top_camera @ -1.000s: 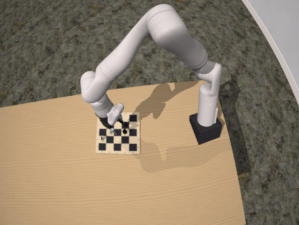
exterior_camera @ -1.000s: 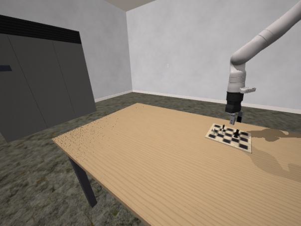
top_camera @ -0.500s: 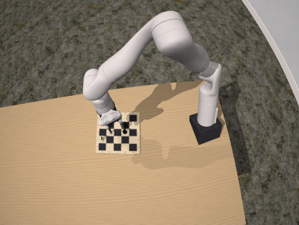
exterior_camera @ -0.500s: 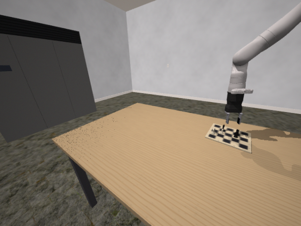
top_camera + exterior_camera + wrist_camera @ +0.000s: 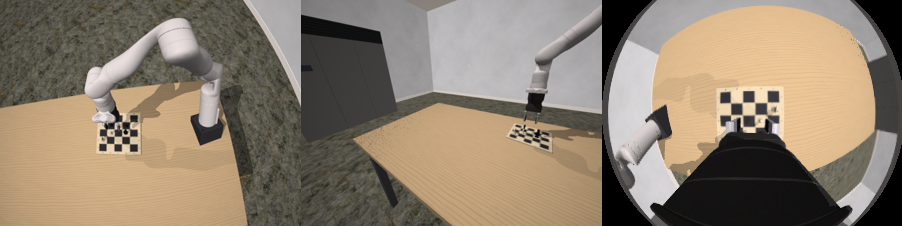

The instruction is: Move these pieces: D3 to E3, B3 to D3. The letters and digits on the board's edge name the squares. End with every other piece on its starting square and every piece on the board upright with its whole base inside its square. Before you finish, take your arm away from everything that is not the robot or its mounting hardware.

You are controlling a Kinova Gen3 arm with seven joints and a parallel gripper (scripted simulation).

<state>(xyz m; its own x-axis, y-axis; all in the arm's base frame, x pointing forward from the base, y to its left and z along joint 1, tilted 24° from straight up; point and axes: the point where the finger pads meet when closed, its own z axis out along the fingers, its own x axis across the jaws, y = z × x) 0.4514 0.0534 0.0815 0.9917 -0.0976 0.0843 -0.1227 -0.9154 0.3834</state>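
The chessboard lies 11 cm below my hand, 2 cm behind it and 1 cm to the right of it. Also, from my hand: light piece 9 cm below, 6 cm ahead, 3 cm to the left.
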